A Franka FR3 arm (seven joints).
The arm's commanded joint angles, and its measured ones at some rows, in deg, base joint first. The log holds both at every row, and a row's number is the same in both.
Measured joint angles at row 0: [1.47, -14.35, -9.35, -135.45, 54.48, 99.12, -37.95]
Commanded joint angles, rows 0 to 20: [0.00, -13.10, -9.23, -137.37, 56.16, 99.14, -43.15]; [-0.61, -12.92, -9.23, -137.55, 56.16, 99.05, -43.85]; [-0.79, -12.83, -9.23, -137.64, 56.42, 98.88, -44.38]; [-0.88, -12.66, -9.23, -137.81, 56.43, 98.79, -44.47]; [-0.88, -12.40, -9.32, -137.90, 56.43, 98.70, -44.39]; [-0.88, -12.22, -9.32, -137.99, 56.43, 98.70, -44.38]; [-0.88, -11.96, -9.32, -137.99, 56.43, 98.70, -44.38]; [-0.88, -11.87, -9.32, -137.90, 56.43, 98.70, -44.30]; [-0.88, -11.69, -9.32, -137.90, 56.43, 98.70, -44.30]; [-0.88, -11.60, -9.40, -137.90, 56.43, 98.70, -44.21]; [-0.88, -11.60, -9.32, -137.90, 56.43, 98.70, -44.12]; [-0.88, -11.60, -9.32, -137.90, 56.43, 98.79, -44.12]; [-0.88, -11.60, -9.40, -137.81, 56.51, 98.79, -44.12]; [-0.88, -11.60, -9.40, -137.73, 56.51, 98.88, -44.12]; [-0.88, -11.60, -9.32, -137.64, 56.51, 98.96, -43.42]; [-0.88, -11.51, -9.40, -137.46, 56.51, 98.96, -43.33]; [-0.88, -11.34, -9.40, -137.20, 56.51, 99.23, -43.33]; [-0.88, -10.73, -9.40, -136.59, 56.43, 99.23, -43.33]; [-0.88, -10.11, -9.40, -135.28, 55.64, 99.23, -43.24]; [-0.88, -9.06, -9.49, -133.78, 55.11, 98.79, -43.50]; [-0.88, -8.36, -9.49, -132.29, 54.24, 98.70, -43.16]
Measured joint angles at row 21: [0.06, -11.15, -9.92, -136.39, 55.15, 99.27, -42.84]
